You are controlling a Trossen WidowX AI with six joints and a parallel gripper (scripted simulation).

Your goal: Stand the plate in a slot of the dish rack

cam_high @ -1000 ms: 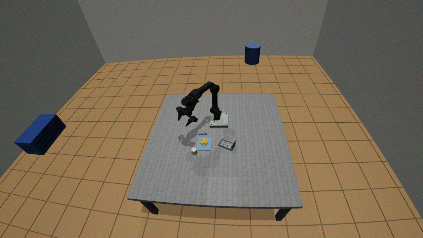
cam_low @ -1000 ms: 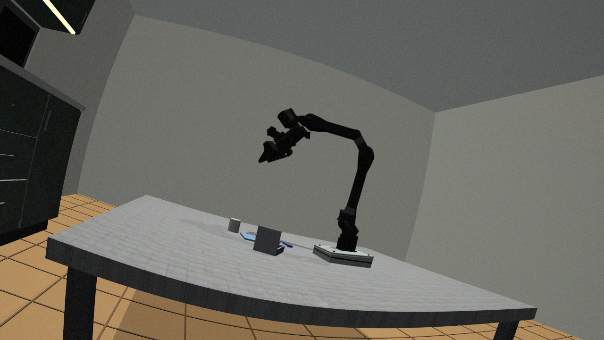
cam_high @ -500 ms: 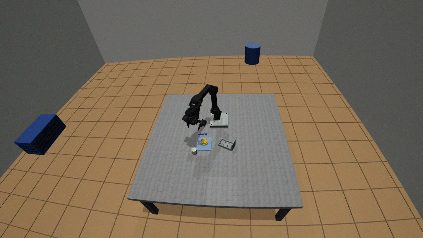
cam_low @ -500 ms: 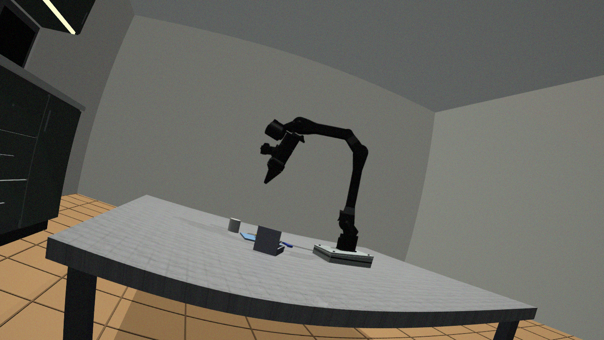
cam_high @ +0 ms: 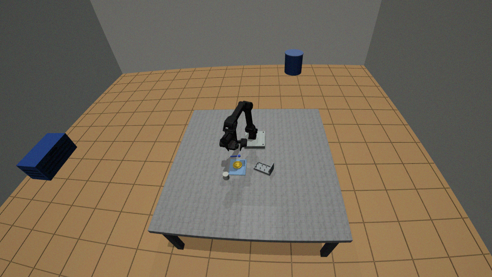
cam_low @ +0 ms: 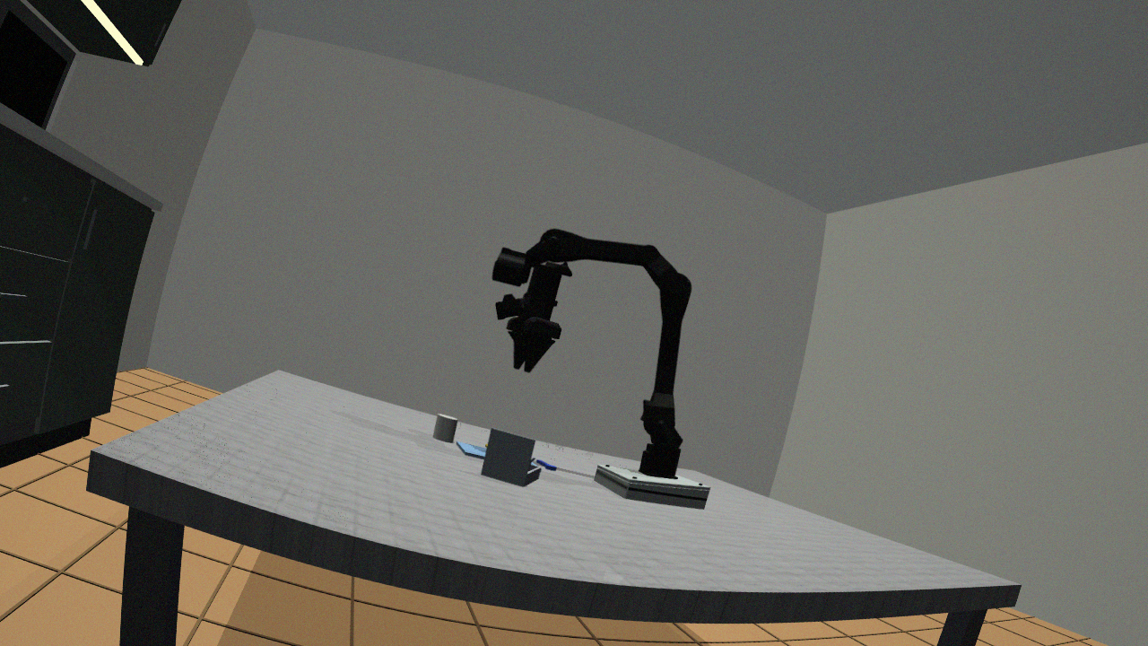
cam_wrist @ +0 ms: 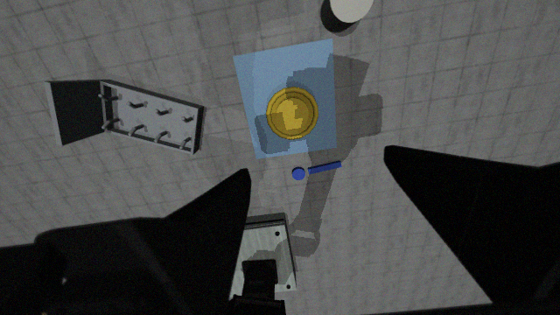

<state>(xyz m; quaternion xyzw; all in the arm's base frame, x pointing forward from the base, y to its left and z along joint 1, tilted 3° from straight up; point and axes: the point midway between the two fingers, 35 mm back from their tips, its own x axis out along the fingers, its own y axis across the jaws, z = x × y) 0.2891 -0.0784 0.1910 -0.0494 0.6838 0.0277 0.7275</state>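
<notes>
The yellow plate is 160 mm below my gripper tip. Also, from my gripper tip: light blue mat (180 mm below, 10 mm to the left, 10 mm ahead); then blue spoon (180 mm below, 100 mm behind, 20 mm to the right); then white cup (160 mm below, 120 mm ahead, 60 mm to the right).
</notes>
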